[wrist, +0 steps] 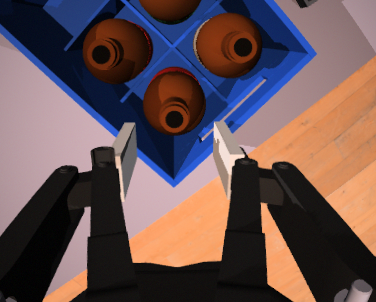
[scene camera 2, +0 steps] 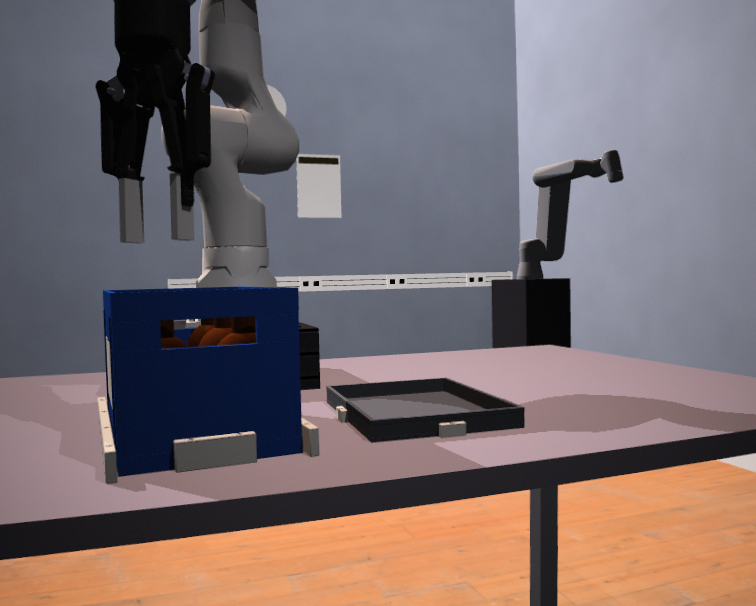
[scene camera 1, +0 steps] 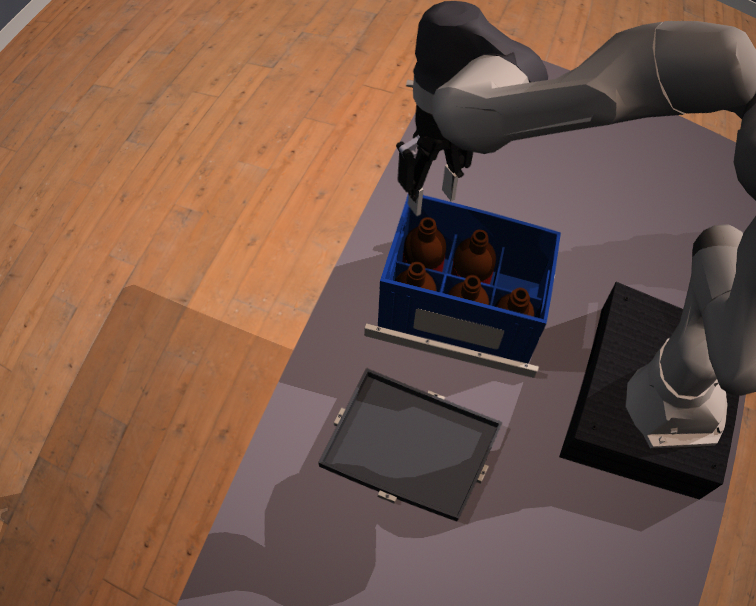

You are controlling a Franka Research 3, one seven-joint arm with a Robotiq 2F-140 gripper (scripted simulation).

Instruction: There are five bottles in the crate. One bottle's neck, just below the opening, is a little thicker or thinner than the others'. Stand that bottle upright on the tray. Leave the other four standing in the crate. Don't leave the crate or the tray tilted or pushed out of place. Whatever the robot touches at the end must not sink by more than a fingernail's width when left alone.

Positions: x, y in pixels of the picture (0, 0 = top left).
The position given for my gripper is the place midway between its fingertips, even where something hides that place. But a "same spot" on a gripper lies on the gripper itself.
Scene:
my gripper: wrist; scene camera 2; scene camera 1 431, 201
crate: wrist 44, 39; scene camera 2; scene camera 1
same spot on my gripper: [scene camera 2: 187, 140] = [wrist: 277, 226]
same spot on crate: [scene camera 2: 155, 396] = [scene camera 1: 403, 244]

